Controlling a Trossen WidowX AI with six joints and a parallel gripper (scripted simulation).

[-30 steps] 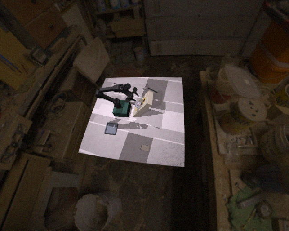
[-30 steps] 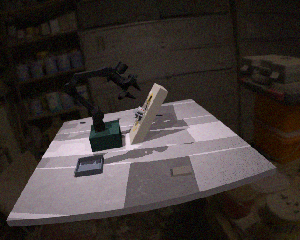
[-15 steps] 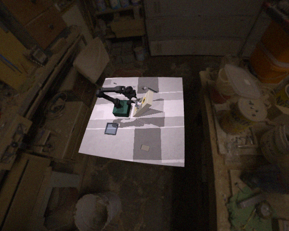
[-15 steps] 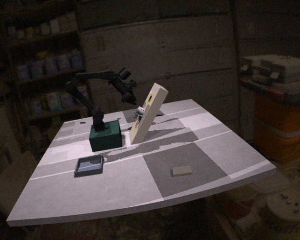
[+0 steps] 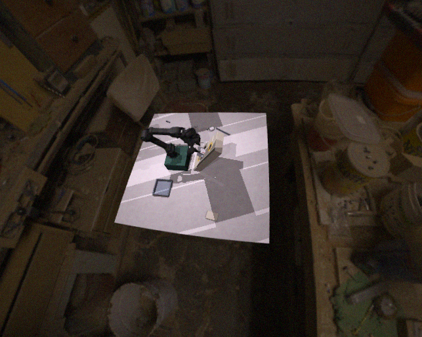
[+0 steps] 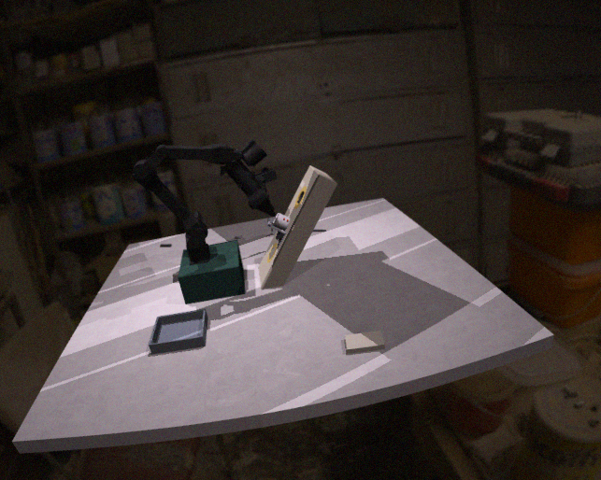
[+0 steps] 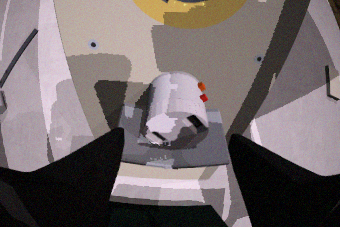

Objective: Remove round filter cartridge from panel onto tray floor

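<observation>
Now: gripper tip 30 mm above the round filter cartridge and 20 mm short of it. From my gripper tip the other things lie so: beige service panel (60 mm ahead, 50 mm below); then ledge (70 mm below, 10 mm ahead); then dark tray (330 mm behind, 290 mm to the right, 210 mm below).
</observation>
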